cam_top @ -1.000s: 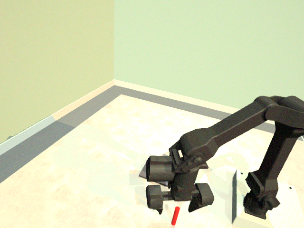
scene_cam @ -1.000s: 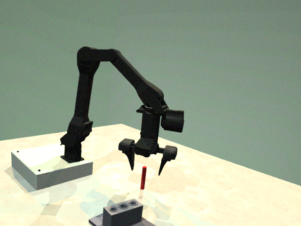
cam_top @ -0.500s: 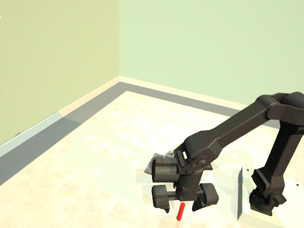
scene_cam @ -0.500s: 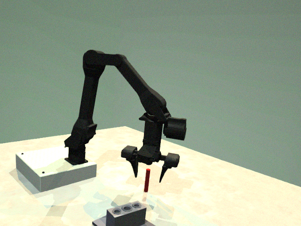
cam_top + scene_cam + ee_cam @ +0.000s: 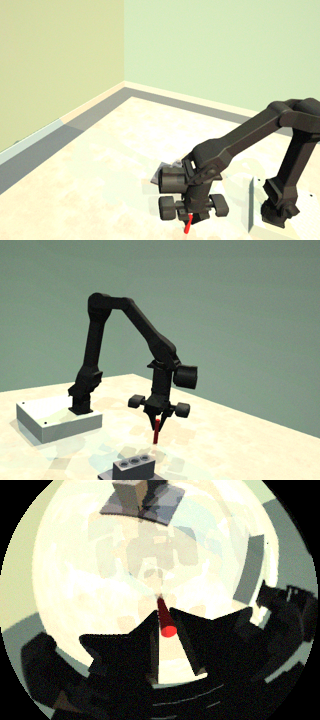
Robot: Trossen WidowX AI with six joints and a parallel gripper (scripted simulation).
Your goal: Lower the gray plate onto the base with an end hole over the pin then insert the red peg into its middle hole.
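Right now the gray plate is 190 mm to the right of my gripper tip and 100 mm ahead of it. Also, from my gripper tip: red peg (right at my gripper tip); dark base (170 mm to the right, 110 mm ahead, 30 mm below).
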